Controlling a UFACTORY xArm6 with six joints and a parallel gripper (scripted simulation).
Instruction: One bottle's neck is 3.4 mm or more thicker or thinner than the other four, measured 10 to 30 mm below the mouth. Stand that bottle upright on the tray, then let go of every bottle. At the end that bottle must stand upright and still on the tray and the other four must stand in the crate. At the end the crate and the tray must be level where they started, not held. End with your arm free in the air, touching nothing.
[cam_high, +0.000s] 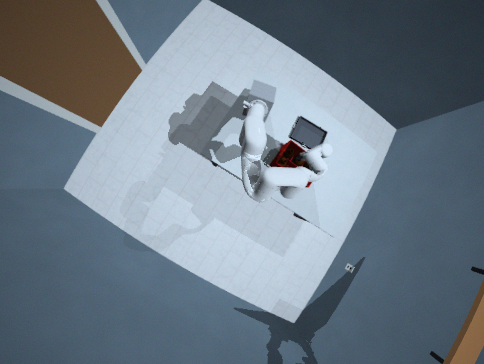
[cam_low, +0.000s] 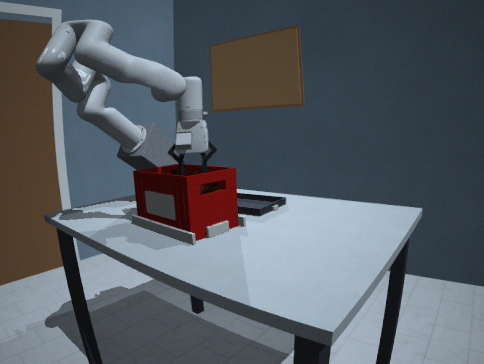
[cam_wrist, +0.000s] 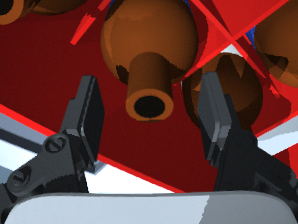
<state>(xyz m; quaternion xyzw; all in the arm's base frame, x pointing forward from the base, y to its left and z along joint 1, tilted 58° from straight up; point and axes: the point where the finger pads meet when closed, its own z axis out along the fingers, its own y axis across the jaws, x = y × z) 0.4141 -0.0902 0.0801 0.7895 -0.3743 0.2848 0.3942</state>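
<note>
My hand is 10 mm past the red crate, 40 mm to the left of it and 80 mm above it. The rest, counted from my hand: glass bottle (90 mm behind, 10 mm to the left, 80 mm below); dark tray (30 mm ahead, 240 mm to the left, 160 mm below).
</note>
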